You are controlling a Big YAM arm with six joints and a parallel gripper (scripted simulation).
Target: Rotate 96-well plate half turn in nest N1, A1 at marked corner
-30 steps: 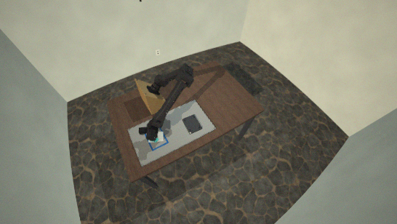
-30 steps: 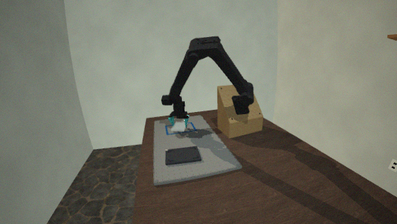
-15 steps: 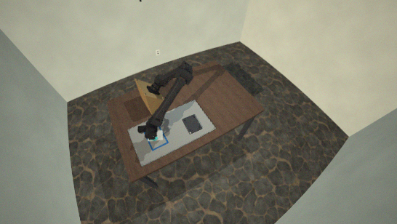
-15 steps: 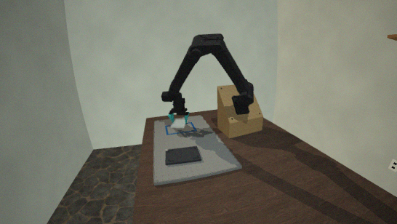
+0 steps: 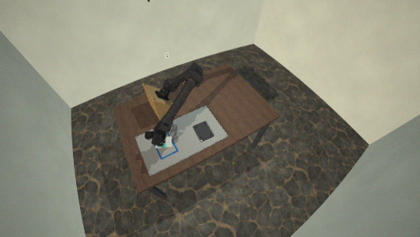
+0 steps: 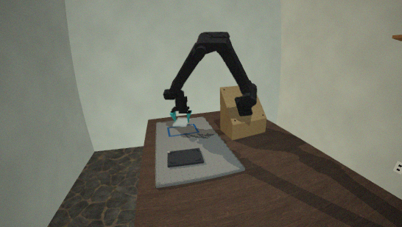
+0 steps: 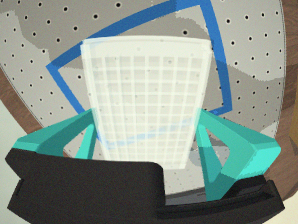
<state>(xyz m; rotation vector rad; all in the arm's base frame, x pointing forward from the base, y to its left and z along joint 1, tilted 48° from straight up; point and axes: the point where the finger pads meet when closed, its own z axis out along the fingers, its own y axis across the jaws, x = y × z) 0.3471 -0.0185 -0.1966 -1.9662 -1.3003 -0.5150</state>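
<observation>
Right now the dark plate nest N1 is 330 mm to the left of my hand, 50 mm below it and 50 mm ahead of it. The rest, counted from my hand: A1 mark: 270 mm to the left, 120 mm ahead, 50 mm below; then white 96-well plate: right at my hand.
</observation>
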